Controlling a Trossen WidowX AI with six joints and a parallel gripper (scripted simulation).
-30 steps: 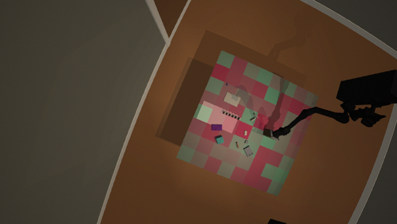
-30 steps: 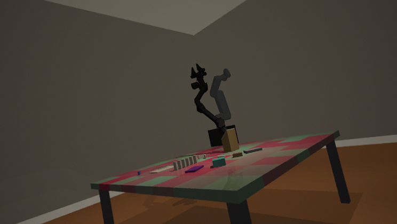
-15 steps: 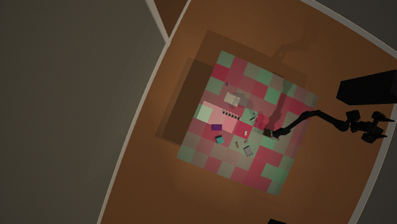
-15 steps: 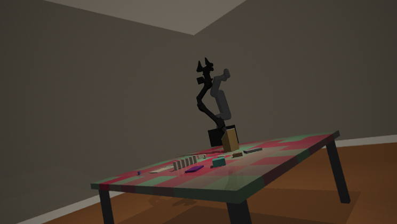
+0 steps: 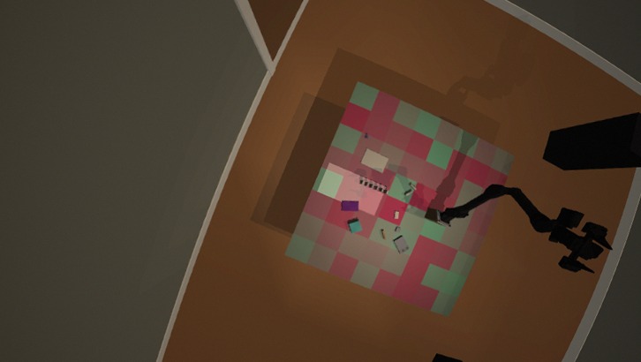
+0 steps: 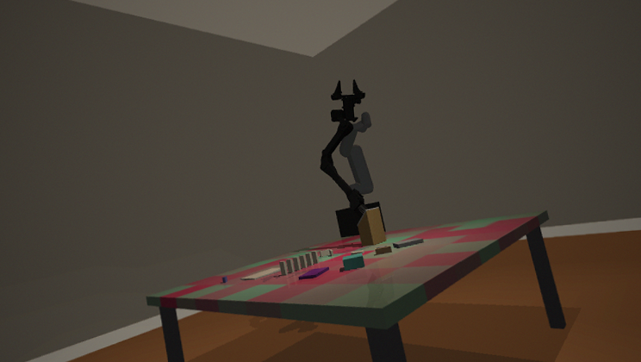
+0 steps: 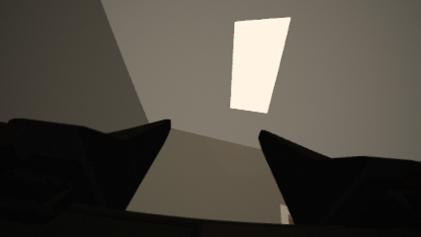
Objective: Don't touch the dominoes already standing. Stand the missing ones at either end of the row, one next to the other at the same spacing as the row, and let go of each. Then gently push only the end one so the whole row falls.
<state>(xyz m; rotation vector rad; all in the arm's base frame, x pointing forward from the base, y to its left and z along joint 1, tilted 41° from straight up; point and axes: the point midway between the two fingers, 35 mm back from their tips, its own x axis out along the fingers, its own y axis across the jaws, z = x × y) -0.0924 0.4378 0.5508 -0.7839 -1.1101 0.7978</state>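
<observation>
Now: the brown block 39 cm ahead of my gripper tip, 28 cm to the left of it and 85 cm below it. Round my gripper tip: grey slab 25 cm ahead, 30 cm to the left, 86 cm below; then teal block 60 cm ahead, 30 cm to the left, 85 cm below; then beige card 64 cm ahead, 16 cm to the right, 86 cm below.
</observation>
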